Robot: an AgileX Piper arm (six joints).
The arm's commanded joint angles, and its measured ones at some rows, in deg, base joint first. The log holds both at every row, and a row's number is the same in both.
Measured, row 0:
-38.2 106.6 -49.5 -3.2 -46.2 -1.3
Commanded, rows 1 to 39:
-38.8 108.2 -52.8 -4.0 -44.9 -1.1
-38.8 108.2 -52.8 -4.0 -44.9 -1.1
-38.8 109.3 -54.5 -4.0 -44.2 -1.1
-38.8 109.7 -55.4 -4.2 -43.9 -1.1
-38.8 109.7 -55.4 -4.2 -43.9 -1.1
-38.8 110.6 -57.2 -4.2 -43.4 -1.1
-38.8 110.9 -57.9 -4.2 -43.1 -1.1
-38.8 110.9 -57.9 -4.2 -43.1 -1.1
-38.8 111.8 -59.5 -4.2 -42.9 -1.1
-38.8 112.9 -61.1 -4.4 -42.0 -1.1
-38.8 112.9 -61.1 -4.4 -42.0 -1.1
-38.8 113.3 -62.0 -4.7 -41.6 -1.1
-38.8 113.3 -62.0 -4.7 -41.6 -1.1
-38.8 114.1 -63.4 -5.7 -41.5 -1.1
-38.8 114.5 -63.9 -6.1 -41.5 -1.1
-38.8 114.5 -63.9 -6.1 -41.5 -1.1
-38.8 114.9 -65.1 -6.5 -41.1 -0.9
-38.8 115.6 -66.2 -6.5 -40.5 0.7
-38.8 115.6 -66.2 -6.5 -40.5 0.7
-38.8 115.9 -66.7 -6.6 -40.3 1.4
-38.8 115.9 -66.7 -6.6 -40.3 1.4
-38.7 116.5 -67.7 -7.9 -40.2 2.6
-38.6 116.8 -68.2 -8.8 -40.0 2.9
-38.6 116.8 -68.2 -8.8 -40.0 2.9
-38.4 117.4 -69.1 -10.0 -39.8 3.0
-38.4 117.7 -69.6 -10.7 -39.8 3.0
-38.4 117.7 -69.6 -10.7 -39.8 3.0
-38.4 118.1 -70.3 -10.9 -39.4 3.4
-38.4 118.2 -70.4 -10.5 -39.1 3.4
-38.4 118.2 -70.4 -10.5 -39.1 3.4
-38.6 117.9 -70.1 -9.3 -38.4 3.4
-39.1 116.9 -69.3 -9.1 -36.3 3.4
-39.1 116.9 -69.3 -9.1 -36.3 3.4
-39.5 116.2 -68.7 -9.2 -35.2 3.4
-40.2 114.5 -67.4 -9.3 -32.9 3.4
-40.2 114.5 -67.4 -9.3 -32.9 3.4
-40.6 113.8 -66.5 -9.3 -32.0 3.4
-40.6 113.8 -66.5 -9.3 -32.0 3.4
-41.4 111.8 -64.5 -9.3 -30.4 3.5
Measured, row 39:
-40.6 114.8 -66.5 -7.7 -32.5 3.3
